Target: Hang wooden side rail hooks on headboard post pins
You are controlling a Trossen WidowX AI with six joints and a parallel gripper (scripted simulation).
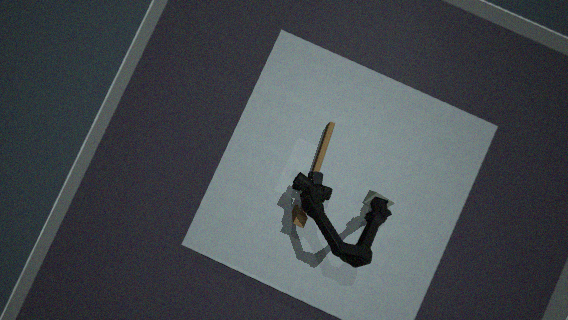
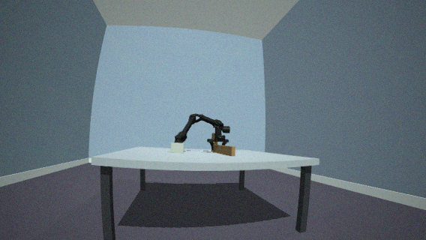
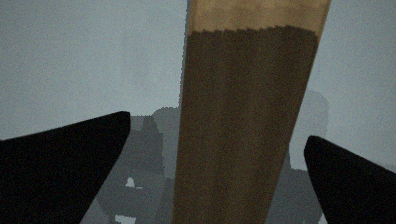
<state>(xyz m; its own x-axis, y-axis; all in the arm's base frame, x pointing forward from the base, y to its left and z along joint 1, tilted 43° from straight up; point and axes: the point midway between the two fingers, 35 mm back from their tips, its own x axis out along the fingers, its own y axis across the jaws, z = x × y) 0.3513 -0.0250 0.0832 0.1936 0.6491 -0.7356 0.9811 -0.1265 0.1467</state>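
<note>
Right now the headboard post is 14 cm to the left of my gripper tip, 7 cm above it and 2 cm ahead of it.
</note>
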